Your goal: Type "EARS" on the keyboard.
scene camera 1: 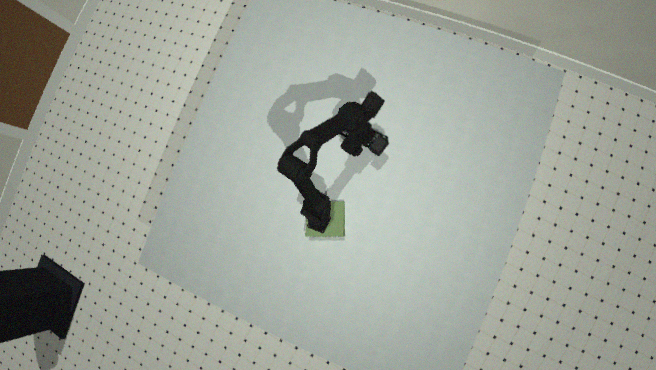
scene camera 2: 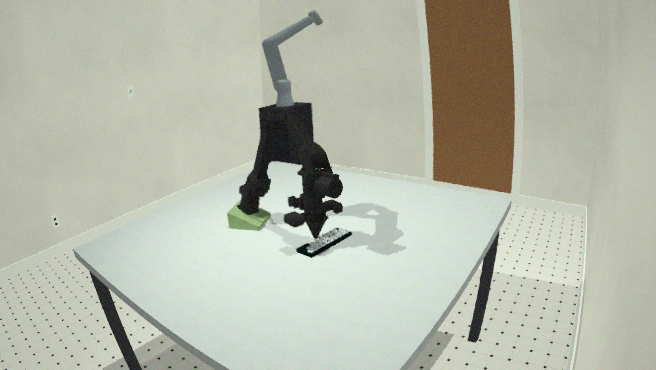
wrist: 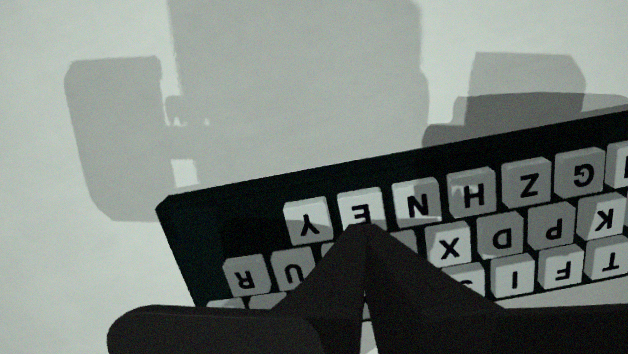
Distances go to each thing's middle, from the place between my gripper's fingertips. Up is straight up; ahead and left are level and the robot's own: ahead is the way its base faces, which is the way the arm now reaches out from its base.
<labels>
I see my gripper 20 mm short of the black keyboard (scene camera 2: 303,250), 20 mm to the right of it and 20 mm above it.
</labels>
